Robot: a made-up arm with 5 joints.
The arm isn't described. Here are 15 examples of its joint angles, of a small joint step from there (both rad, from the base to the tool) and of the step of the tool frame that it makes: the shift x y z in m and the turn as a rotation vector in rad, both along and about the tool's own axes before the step.
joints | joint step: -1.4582 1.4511 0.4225 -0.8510 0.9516 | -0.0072 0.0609 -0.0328 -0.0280 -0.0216
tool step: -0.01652 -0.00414 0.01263 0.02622 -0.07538 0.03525
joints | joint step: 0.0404 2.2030 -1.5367 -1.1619 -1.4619 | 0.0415 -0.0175 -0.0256 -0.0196 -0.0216
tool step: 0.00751 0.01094 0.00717 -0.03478 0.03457 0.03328
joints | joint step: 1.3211 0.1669 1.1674 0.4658 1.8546 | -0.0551 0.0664 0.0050 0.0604 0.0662
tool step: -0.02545 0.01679 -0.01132 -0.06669 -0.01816 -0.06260
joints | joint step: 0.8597 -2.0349 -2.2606 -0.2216 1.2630 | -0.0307 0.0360 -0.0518 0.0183 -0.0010
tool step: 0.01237 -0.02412 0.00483 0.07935 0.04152 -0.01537
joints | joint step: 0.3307 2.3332 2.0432 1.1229 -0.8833 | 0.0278 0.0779 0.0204 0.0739 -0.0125
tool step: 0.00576 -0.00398 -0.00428 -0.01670 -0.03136 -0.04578
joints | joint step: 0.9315 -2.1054 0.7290 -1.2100 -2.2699 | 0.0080 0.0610 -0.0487 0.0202 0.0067
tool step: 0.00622 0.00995 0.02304 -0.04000 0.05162 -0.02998
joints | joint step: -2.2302 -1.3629 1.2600 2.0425 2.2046 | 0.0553 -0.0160 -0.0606 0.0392 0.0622
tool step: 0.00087 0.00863 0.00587 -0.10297 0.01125 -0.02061
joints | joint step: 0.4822 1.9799 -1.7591 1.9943 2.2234 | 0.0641 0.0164 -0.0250 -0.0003 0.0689
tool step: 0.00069 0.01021 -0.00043 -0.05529 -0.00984 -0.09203
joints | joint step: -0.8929 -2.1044 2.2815 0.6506 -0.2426 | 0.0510 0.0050 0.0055 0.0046 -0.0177
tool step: 0.02814 0.01079 -0.00676 -0.01636 0.04870 0.02248
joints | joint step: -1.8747 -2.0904 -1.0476 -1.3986 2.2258 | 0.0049 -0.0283 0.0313 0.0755 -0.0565
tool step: 0.00221 0.00610 0.00598 -0.05139 0.02869 0.08575
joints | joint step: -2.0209 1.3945 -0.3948 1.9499 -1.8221 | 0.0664 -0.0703 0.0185 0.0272 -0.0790
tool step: 0.01167 0.01166 -0.01231 -0.02066 0.06820 0.09034
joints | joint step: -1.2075 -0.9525 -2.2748 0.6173 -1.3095 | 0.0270 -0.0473 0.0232 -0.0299 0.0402
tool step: 0.02476 0.00534 -0.00803 -0.00893 0.08131 -0.03405
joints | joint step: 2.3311 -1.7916 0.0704 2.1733 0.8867 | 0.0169 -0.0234 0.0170 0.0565 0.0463
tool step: 0.00842 -0.01026 0.01849 0.06966 0.04051 -0.05016
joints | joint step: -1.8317 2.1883 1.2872 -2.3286 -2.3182 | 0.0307 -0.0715 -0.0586 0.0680 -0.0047
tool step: -0.00217 0.00112 -0.00745 -0.04161 -0.13630 0.00419
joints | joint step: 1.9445 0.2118 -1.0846 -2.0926 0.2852 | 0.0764 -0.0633 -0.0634 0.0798 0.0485
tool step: -0.01337 -0.03286 -0.00290 -0.00775 0.07938 -0.16406
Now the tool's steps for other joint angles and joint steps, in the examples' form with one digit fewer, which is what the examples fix.
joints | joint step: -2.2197 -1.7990 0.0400 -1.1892 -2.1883 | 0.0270 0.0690 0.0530 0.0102 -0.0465
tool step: 0.0131 -0.0162 0.0089 -0.0540 0.0003 0.1270
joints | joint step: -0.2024 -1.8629 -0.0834 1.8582 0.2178 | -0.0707 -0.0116 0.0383 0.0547 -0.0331
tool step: 0.0007 0.0145 -0.0195 -0.0108 -0.0148 0.0187
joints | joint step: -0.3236 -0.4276 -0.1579 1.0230 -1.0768 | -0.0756 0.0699 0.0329 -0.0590 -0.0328
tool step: 0.0387 -0.0410 -0.0334 0.0686 0.1230 -0.0134
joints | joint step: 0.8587 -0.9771 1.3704 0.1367 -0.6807 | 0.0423 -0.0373 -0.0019 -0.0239 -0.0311
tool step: -0.0067 -0.0068 0.0004 0.0015 -0.0290 0.0613
